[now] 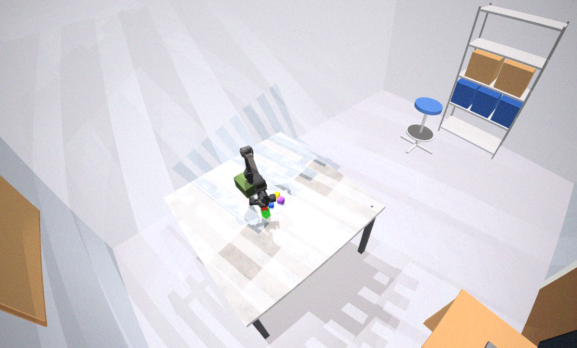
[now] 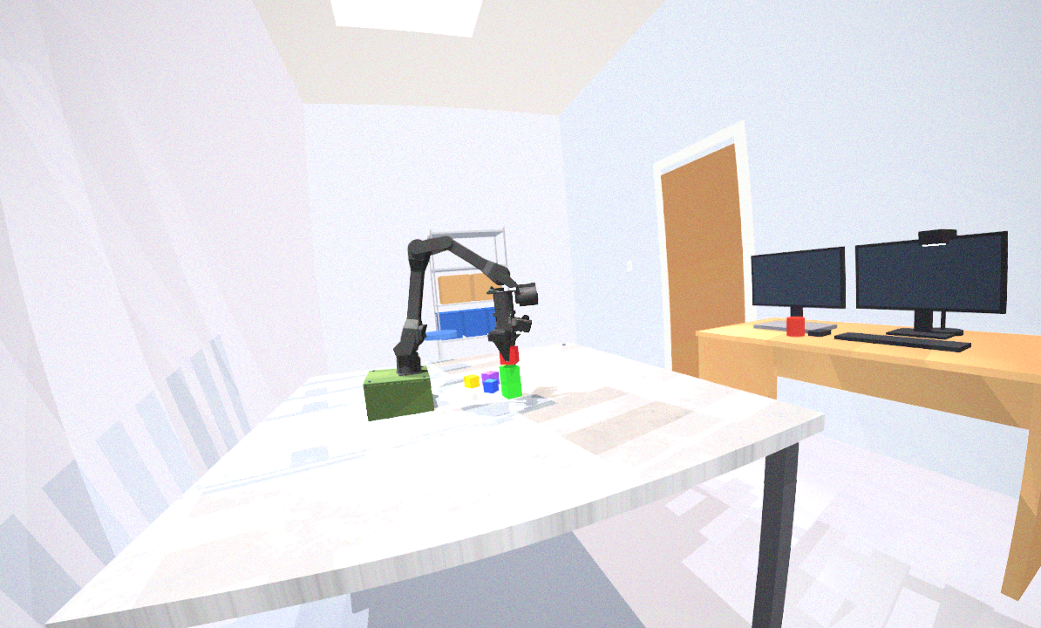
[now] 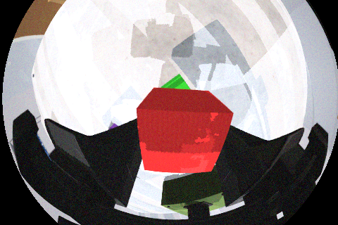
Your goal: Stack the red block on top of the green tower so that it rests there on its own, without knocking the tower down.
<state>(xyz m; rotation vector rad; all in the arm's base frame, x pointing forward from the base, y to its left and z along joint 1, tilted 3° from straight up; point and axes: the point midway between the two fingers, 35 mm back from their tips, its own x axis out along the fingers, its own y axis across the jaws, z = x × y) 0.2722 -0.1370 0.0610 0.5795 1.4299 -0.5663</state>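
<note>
Right now my gripper tip is 10 cm above the blue block, 9 cm to the right of it and 3 cm past it. The rest, counted from my gripper tip: yellow block: 19 cm to the left, 9 cm below, 6 cm behind; then red block: 1 cm above; then purple block: 17 cm to the left, 9 cm below, 1 cm ahead.
</note>
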